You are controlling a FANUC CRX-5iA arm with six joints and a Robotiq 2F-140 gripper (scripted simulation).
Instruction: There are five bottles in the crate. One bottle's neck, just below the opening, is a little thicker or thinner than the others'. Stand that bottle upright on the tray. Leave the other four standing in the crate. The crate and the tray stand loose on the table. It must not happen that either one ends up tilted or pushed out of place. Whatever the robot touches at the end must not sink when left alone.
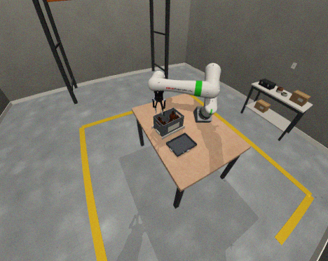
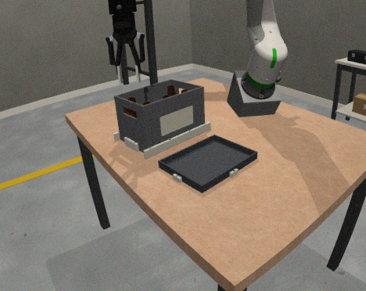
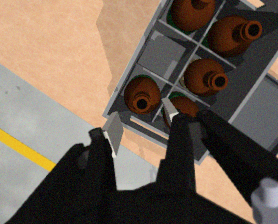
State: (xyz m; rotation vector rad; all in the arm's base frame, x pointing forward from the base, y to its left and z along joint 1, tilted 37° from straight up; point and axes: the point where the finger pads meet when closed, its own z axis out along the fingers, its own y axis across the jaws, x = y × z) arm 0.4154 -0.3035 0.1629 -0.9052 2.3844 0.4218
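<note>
Right now my hand is 17 cm above the dark grey crate, 9 cm past it and 4 cm to the right of it. From my hand the other things lie so: dark tray: 31 cm to the left, 24 cm below, 7 cm behind; bottle: 18 cm behind, 16 cm below, 1 cm to the right.
</note>
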